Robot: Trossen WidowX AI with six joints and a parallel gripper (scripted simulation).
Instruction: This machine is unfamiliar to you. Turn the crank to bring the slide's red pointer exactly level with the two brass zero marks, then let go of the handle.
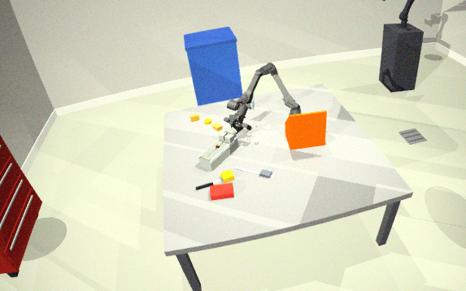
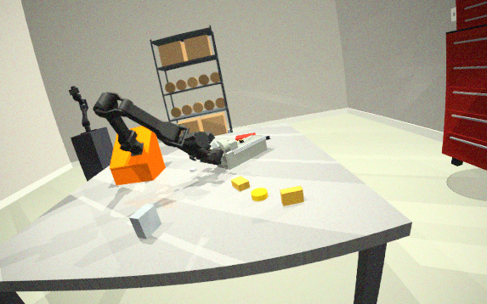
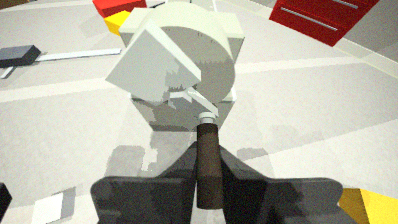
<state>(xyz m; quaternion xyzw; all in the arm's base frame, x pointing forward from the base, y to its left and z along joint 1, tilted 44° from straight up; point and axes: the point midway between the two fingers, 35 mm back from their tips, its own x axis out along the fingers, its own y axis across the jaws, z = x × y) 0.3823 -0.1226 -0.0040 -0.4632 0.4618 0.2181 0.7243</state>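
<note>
My gripper tip is 10 mm past the dark brown crank handle, 10 mm to the left of it and 30 mm below it. From my gripper tip the other things lie so: yellow block: 50 mm ahead, 340 mm to the left, 30 mm below; then grey cube: 160 mm behind, 390 mm to the right, 10 mm below; then red pointer: 90 mm ahead, 140 mm to the left, 40 mm above.
</note>
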